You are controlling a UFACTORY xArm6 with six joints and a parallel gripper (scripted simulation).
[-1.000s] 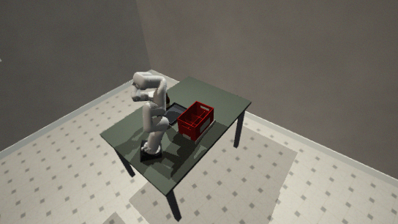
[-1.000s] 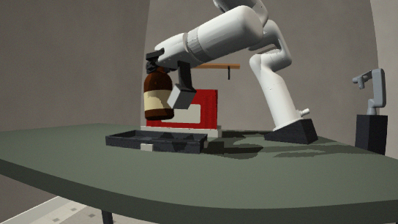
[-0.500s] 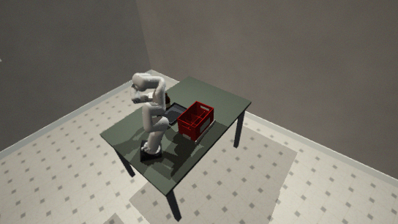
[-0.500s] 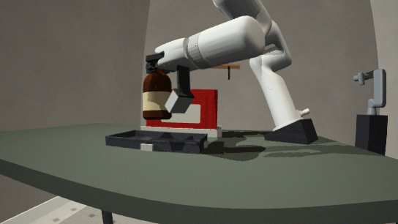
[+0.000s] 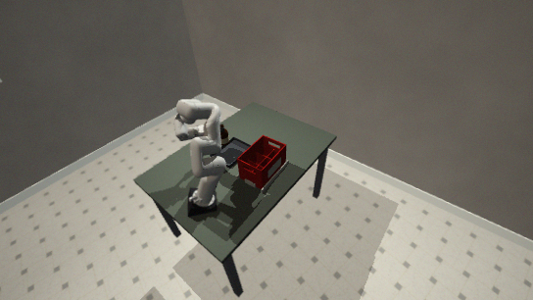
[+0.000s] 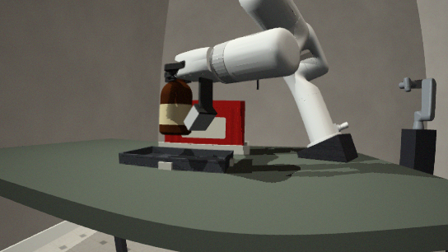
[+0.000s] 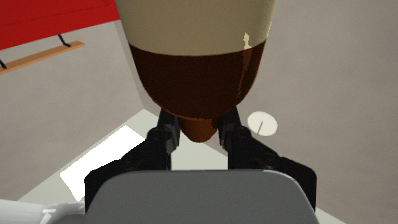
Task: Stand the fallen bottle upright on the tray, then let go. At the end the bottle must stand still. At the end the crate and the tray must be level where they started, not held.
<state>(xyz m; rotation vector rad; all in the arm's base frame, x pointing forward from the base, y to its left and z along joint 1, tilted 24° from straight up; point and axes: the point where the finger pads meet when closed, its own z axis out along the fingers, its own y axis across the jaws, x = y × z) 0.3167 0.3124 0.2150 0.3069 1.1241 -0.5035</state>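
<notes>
The brown bottle lies 5 cm below my hand. Also, from my hand: dark tray: 1 cm ahead, 6 cm to the right, 19 cm below; then crate: 2 cm ahead, 35 cm to the right, 12 cm below.
</notes>
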